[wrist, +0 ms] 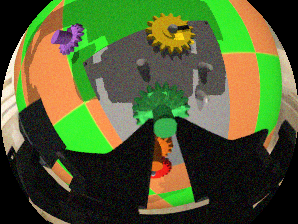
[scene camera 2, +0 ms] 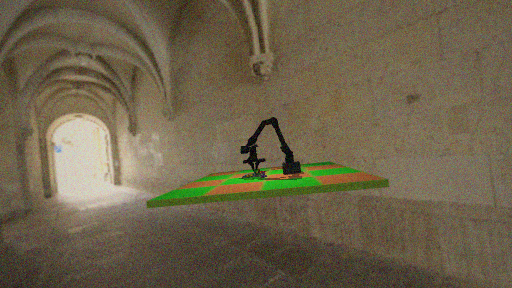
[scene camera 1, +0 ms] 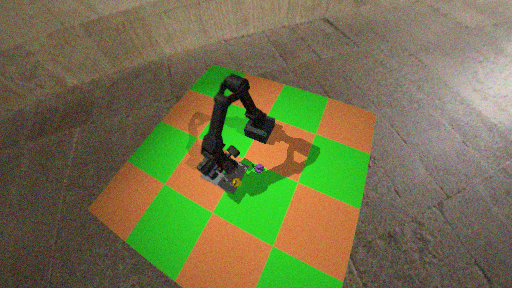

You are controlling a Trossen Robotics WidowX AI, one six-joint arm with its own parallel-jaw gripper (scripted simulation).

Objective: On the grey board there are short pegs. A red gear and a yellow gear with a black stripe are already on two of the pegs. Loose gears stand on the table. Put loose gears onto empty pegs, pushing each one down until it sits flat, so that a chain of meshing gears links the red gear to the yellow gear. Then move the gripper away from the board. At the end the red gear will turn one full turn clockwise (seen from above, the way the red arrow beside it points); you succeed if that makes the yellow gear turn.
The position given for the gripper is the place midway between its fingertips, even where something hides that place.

Note:
In view: the gripper (wrist: 164, 121) and a dark green gear (wrist: 162, 104).

